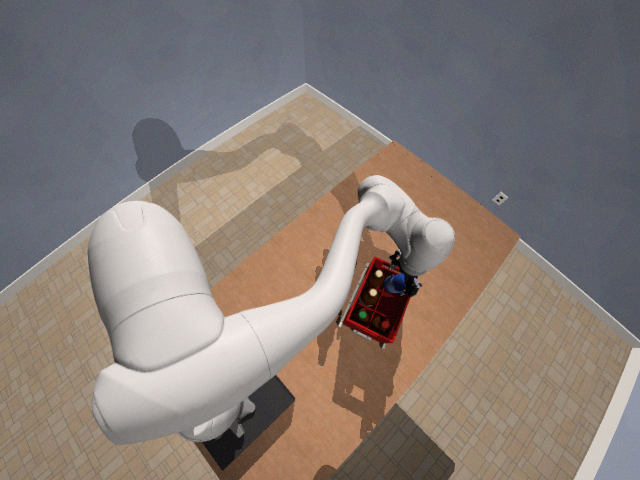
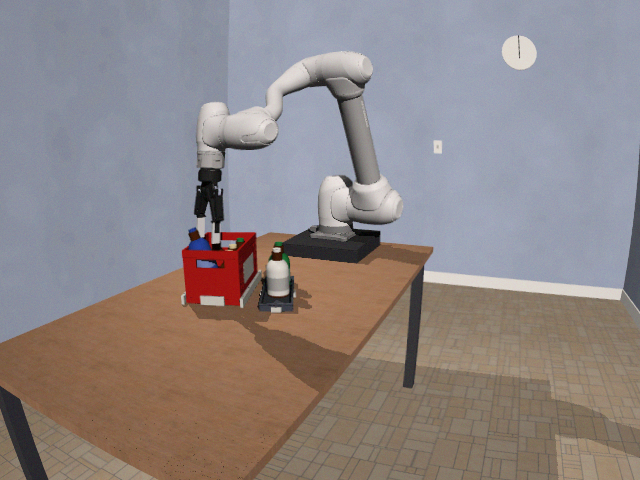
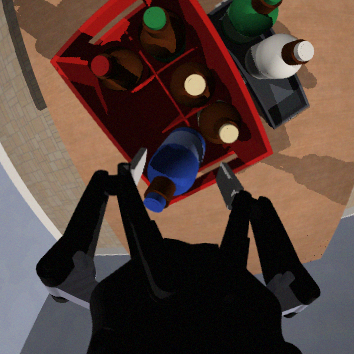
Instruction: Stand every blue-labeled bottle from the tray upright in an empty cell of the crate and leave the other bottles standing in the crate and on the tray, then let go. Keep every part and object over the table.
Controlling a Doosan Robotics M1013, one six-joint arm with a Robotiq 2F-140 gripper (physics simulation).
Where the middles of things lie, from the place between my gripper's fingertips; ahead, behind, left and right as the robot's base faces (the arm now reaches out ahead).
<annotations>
Now: hand 2 cm short of the blue-labeled bottle (image 3: 171, 170), 1 cm to the left of it and 4 cm above it. The rest, counted from my hand: green-capped bottle (image 3: 163, 36) 18 cm behind, 1 cm to the right, 11 cm below; white bottle (image 2: 277, 270) 13 cm behind, 18 cm to the left, 11 cm below.
</annotations>
